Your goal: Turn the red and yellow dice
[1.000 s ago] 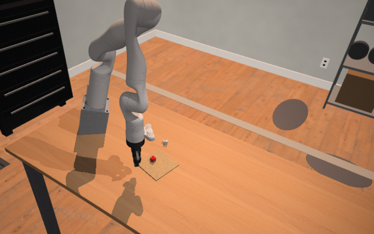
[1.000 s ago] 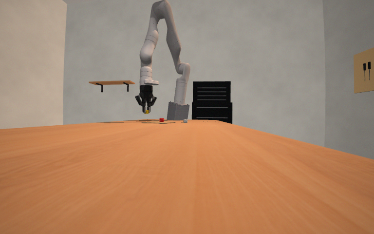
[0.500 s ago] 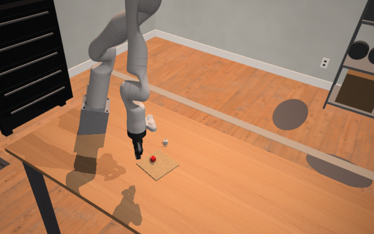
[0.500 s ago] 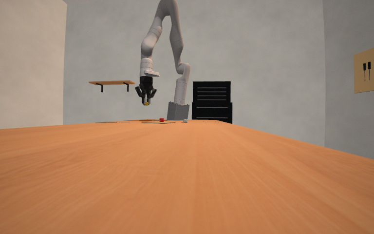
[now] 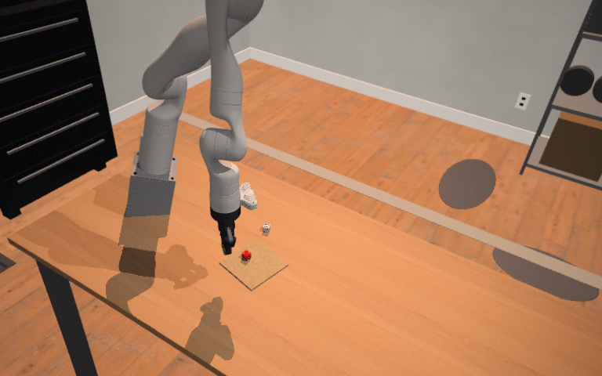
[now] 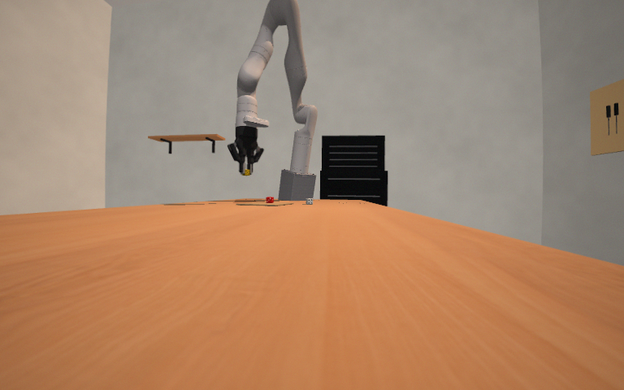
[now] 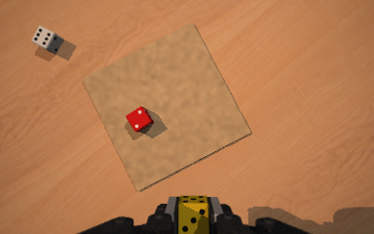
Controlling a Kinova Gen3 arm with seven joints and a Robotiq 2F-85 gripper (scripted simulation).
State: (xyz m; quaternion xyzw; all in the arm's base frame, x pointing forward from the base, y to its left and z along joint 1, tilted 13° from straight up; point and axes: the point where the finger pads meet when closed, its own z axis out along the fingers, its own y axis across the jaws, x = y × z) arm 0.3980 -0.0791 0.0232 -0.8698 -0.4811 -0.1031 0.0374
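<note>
Now: hand 220 mm to the right of the white die, 110 mm above it and 60 mm past it. The rest, counted from my hand: yellow die (10 mm below); tan mat (120 mm below, 90 mm to the left, 20 mm ahead); red die (110 mm below, 90 mm to the left, 10 mm behind).
</note>
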